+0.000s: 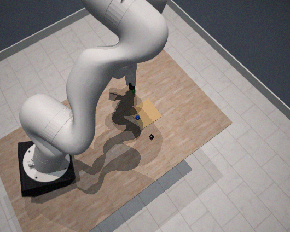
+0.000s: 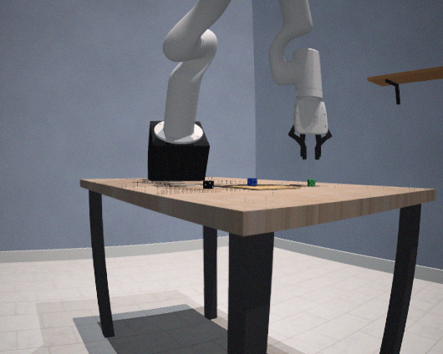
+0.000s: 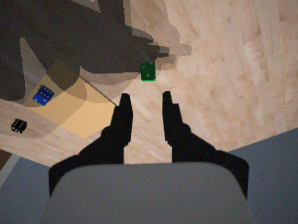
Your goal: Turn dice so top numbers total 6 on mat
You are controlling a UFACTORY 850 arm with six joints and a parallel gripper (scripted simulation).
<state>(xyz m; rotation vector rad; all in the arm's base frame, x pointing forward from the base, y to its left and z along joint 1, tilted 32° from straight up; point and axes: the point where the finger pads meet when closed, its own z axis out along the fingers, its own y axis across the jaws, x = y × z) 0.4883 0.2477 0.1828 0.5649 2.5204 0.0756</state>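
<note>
My gripper is now 90 mm above the green die. From my hand the other things lie so: blue die: 50 mm behind, 170 mm to the right, 80 mm below; then black die: 30 mm behind, 300 mm to the right, 90 mm below; then tan mat: 160 mm to the right, 100 mm below.
</note>
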